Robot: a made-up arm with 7 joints.
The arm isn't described. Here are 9 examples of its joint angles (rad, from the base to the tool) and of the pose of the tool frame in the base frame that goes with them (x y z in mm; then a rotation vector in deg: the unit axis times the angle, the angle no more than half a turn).
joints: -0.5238 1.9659 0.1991 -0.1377 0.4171 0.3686 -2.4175
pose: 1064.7 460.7 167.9 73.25 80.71 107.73
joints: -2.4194 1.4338 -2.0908 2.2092 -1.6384 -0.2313 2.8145
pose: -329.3 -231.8 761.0 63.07 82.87 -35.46
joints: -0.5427 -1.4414 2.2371 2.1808 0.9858 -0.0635 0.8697
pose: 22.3 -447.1 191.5 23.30 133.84 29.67
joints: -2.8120 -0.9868 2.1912 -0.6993 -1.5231 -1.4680 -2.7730
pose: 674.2 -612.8 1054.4 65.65 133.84 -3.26
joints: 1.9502 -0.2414 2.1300 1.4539 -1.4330 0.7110 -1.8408
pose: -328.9 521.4 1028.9 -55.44 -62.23 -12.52
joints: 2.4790 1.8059 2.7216 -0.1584 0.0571 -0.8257 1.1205
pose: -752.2 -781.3 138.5 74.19 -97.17 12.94
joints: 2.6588 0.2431 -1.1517 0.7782 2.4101 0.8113 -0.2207
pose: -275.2 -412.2 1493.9 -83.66 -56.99 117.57
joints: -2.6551 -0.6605 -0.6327 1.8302 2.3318 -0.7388 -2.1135
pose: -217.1 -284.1 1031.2 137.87 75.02 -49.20
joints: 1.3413 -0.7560 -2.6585 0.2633 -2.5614 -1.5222 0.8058
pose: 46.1 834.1 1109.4 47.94 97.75 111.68
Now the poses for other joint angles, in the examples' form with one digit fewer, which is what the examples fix.
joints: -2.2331 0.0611 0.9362 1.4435 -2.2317 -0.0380 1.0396
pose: 194 595 1134 -27.0 90.8 146.7
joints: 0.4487 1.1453 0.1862 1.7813 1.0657 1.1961 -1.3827
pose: 375 -505 352 -96.4 -117.3 46.0
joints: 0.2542 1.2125 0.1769 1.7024 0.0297 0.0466 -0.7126
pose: 583 -347 186 89.0 139.9 43.5
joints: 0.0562 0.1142 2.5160 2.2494 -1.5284 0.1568 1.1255
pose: -320 -279 715 117.9 24.0 -23.0
